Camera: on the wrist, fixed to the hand. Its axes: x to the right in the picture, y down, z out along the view.
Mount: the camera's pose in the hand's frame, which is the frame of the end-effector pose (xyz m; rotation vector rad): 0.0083 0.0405 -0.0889 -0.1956 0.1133 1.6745
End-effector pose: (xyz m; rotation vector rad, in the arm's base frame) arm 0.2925 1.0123 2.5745 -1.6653 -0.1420 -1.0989
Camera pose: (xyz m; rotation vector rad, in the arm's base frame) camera 0.2690 0.9201 2.5510 -1.2139 1.2452 0.1210
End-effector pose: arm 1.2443 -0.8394 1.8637 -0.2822 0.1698 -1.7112
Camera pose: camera 1.2565 -0.8583 1.7683 -0.0910 0.4822 -0.0432
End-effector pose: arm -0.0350 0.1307 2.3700 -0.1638 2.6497 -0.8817
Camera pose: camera -0.0744 0.2111 2.4099 1.7432 1.8595 -0.0035
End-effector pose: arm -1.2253 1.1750 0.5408 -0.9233 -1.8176 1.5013
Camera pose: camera -1.1530 1.2369 0.5171 2.1977 0.6395 -1.4449
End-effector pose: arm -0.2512 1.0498 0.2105 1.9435 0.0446 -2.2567
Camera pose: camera -0.1595 1.0204 0.1920 1.0677 -0.9077 -0.9177
